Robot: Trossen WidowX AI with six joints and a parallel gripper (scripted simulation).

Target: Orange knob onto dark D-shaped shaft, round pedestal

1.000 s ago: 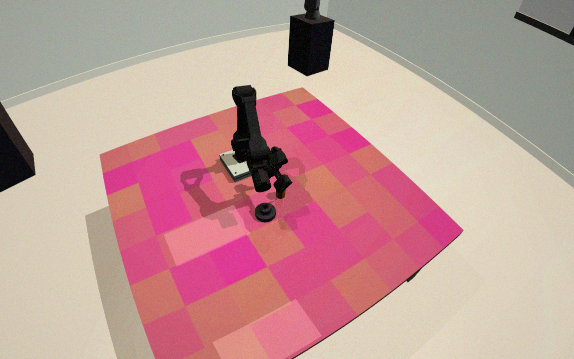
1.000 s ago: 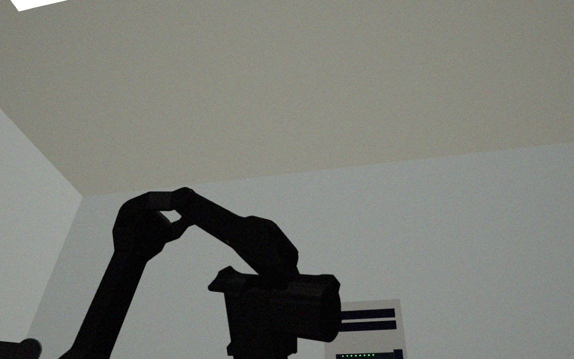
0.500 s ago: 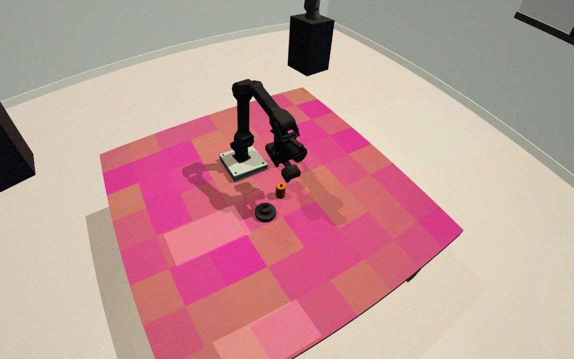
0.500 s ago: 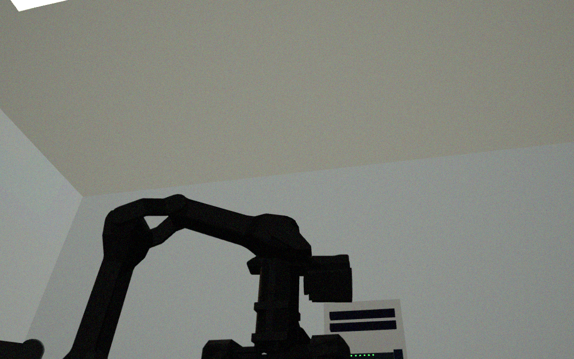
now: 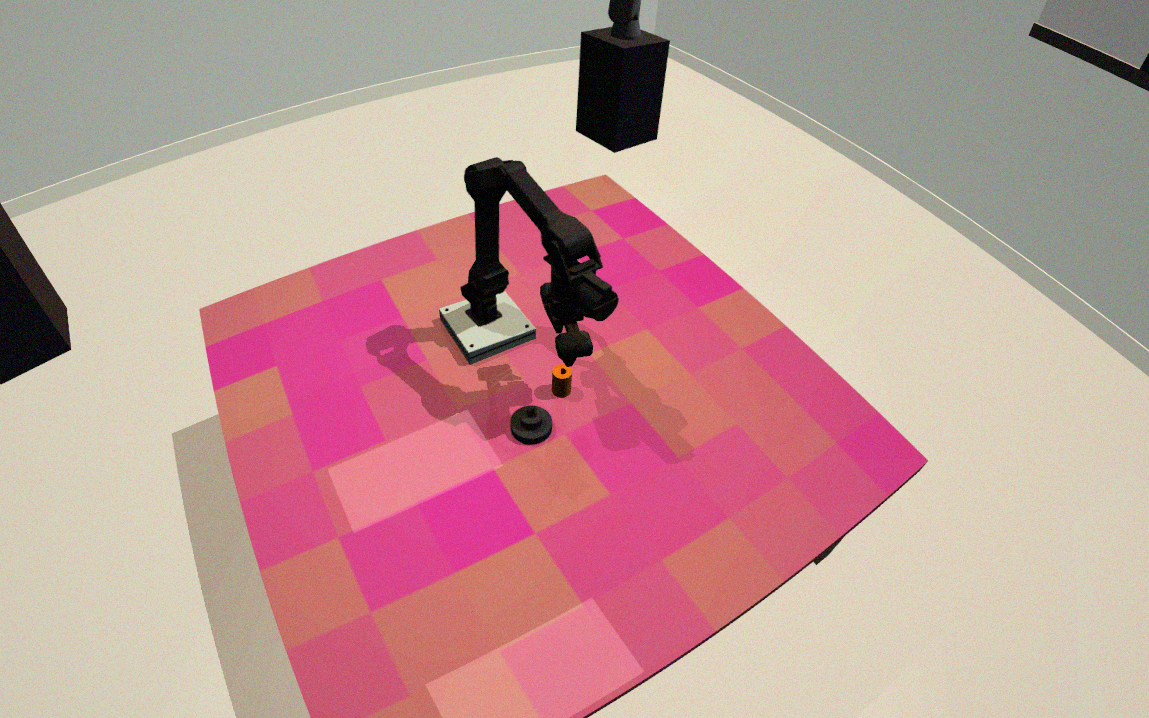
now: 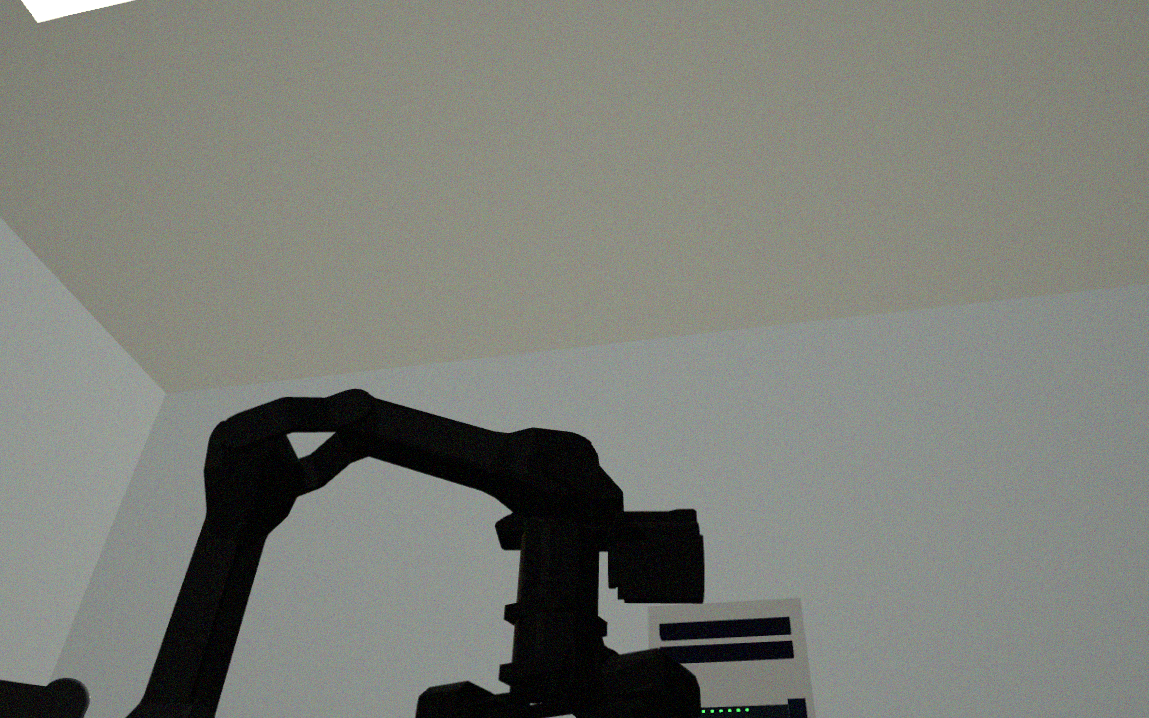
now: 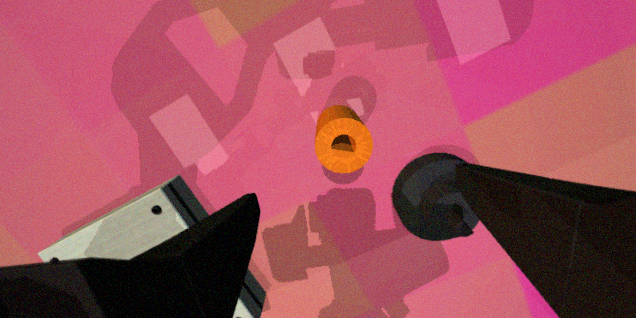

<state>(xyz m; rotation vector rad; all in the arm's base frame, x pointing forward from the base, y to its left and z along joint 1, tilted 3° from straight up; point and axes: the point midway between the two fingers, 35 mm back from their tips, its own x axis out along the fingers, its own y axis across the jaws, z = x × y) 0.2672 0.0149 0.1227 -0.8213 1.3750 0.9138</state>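
The orange knob is 100 mm below my gripper tip. From my gripper tip the other things lie so: round dark pedestal 110 mm to the right, 90 mm below, 40 mm ahead.
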